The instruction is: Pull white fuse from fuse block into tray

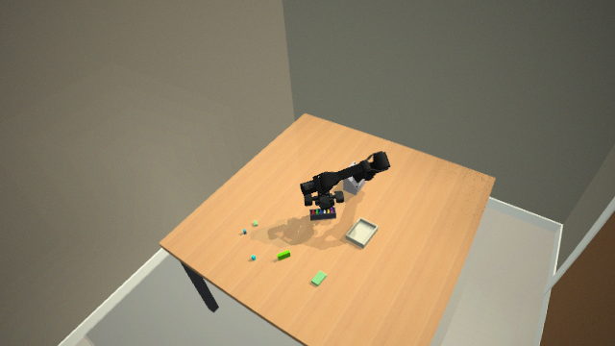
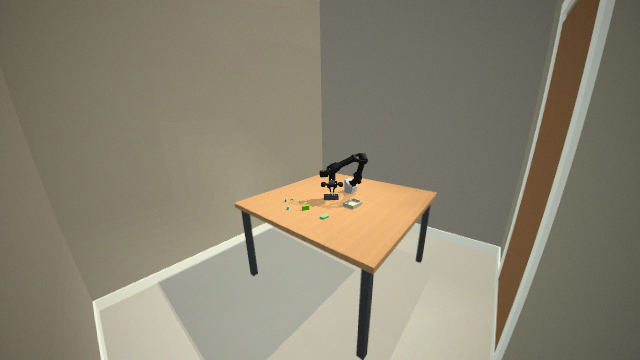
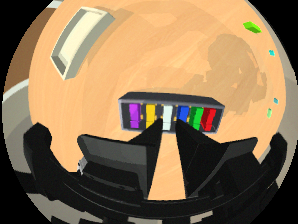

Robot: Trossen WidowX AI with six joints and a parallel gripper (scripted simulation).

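My gripper tip is 2 cm above the white fuse. From my gripper tip the other things lie so: tray 21 cm to the left, 5 cm below, 2 cm behind.
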